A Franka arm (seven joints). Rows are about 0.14 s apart.
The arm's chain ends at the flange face. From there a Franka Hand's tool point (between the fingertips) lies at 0.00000 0.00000 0.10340 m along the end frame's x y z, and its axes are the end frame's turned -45 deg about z.
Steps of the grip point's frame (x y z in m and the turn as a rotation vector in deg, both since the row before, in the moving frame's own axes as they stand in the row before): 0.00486, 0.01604, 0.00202, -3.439, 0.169, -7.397; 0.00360, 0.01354, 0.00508, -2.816, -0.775, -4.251; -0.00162, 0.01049, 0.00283, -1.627, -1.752, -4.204; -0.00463, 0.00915, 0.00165, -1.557, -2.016, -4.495; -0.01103, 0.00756, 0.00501, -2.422, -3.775, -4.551; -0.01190, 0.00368, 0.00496, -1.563, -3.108, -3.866; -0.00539, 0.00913, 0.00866, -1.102, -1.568, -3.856; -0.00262, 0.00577, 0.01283, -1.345, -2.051, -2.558; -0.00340, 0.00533, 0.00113, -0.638, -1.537, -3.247; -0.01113, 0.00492, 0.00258, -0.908, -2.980, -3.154
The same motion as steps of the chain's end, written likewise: 0.00992, 0.00404, 0.00221, -2.312, 2.551, -7.397; 0.00935, 0.00255, 0.00521, -2.539, 1.443, -4.251; 0.00627, 0.00425, 0.00292, -2.389, -0.088, -4.204; 0.00360, 0.00517, 0.00175, -2.526, -0.325, -4.495; -0.00104, 0.00519, 0.00533, -4.382, -0.957, -4.551; -0.00404, 0.00500, 0.00515, -3.303, -1.092, -3.866; 0.00312, 0.00684, 0.00872, -1.888, -0.330, -3.856; 0.00303, 0.00158, 0.01292, -2.401, -0.499, -2.558; 0.00243, 0.00337, 0.00117, -1.538, -0.636, -3.247; -0.00189, 0.00632, 0.00273, -2.749, -1.465, -3.154
